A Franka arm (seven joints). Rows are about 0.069 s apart.
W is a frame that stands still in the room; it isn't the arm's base.
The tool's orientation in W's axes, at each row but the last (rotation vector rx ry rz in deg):
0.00 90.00 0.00
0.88 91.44 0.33
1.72 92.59 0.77
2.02 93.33 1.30
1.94 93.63 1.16
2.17 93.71 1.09
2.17 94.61 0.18
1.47 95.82 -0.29
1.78 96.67 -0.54
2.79 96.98 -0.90
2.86 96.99 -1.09
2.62 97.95 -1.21
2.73 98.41 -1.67
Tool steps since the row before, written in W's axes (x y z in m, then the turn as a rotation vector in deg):
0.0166 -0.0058 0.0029 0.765 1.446 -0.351
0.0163 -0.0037 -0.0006 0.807 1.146 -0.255
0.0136 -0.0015 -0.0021 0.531 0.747 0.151
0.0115 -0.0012 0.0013 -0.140 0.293 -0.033
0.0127 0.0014 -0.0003 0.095 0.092 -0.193
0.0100 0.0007 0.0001 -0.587 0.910 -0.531
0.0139 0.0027 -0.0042 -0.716 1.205 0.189
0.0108 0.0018 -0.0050 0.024 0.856 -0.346
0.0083 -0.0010 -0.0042 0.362 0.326 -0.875
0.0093 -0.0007 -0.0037 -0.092 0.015 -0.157
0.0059 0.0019 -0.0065 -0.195 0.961 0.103
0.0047 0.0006 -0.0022 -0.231 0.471 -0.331
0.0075 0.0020 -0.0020 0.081 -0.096 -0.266
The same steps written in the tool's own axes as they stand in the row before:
-0.0029 -0.0058 0.0166 0.351 1.446 0.765
0.0001 -0.0036 0.0163 0.250 1.148 0.806
0.0014 -0.0014 0.0137 -0.154 0.757 0.516
-0.0020 -0.0010 0.0114 0.052 0.290 -0.140
-0.0005 0.0015 0.0127 0.190 0.086 0.106
-0.0007 0.0008 0.0100 0.600 0.883 -0.561
0.0031 0.0029 0.0141 -0.099 1.193 -0.754
0.0039 0.0020 0.0112 0.354 0.852 0.043
0.0032 -0.0008 0.0088 0.832 0.325 0.453
0.0025 -0.0004 0.0097 0.167 0.008 -0.073
0.0058 0.0021 0.0066 -0.057 0.953 -0.246
0.0015 0.0008 0.0049 0.368 0.457 -0.202
0.0009 0.0023 0.0076 0.250 -0.094 0.124

